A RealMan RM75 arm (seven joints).
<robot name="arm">
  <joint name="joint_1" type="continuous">
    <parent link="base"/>
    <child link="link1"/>
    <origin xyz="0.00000 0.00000 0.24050" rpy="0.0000 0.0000 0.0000"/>
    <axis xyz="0 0 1"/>
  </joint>
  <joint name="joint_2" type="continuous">
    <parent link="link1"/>
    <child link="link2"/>
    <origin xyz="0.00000 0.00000 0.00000" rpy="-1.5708 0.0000 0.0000"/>
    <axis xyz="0 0 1"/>
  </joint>
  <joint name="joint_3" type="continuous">
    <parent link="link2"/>
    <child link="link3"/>
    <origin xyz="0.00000 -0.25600 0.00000" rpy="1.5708 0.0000 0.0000"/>
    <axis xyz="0 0 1"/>
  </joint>
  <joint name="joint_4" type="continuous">
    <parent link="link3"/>
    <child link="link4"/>
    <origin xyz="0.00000 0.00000 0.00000" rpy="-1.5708 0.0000 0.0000"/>
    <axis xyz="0 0 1"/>
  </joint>
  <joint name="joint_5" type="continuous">
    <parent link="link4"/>
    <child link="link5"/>
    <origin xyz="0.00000 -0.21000 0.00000" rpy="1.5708 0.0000 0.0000"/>
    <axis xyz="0 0 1"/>
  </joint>
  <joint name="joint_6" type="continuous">
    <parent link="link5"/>
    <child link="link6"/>
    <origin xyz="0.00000 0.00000 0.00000" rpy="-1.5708 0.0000 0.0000"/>
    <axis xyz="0 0 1"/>
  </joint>
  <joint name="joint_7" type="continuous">
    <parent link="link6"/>
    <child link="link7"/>
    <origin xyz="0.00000 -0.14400 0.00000" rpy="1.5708 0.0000 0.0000"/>
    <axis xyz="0 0 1"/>
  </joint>
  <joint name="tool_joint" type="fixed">
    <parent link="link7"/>
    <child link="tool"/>
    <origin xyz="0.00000 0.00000 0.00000" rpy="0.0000 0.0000 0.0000"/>
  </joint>
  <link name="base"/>
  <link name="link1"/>
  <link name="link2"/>
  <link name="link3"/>
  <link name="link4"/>
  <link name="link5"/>
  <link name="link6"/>
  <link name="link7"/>
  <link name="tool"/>
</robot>
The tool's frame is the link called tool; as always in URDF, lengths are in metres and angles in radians. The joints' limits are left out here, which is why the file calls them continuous.
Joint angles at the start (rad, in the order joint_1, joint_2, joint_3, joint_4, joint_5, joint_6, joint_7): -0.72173, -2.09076, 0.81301, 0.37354, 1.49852, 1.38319, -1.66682
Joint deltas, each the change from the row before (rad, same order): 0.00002, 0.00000, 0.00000, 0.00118, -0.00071, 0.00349, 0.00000; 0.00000, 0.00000, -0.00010, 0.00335, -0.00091, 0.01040, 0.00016; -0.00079, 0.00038, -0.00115, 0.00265, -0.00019, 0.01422, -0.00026; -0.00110, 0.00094, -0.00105, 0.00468, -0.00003, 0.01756, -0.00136; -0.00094, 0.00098, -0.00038, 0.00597, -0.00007, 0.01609, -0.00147; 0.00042, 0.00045, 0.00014, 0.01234, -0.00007, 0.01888, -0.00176; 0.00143, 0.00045, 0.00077, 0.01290, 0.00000, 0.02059, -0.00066; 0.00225, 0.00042, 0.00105, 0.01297, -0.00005, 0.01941, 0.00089; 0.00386, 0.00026, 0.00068, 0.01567, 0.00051, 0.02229, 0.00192; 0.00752, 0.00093, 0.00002, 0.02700, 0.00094, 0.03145, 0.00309; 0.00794, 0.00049, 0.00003, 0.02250, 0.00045, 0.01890, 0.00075
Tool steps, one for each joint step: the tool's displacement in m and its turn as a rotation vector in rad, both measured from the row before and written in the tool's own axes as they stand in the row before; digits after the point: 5 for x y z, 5 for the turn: 0.00032, 0.00055, 0.00001, -0.00363, 0.00057, 0.00101; 0.00078, 0.00162, 0.00003, -0.01071, 0.00056, 0.00327; 0.00091, 0.00211, 0.00009, -0.01445, 0.00013, 0.00294; 0.00153, 0.00261, 0.00006, -0.01785, -0.00034, 0.00452; 0.00171, 0.00245, 0.00007, -0.01653, -0.00072, 0.00570; 0.00251, 0.00304, -0.00010, -0.01928, -0.00058, 0.01056; 0.00224, 0.00323, -0.00038, -0.02041, -0.00140, 0.01169; 0.00201, 0.00300, -0.00061, -0.01870, -0.00155, 0.01282; 0.00207, 0.00337, -0.00109, -0.02044, -0.00174, 0.01550; 0.00366, 0.00467, -0.00242, -0.02682, -0.00186, 0.02636; 0.00268, 0.00283, -0.00245, -0.01389, -0.00064, 0.01898
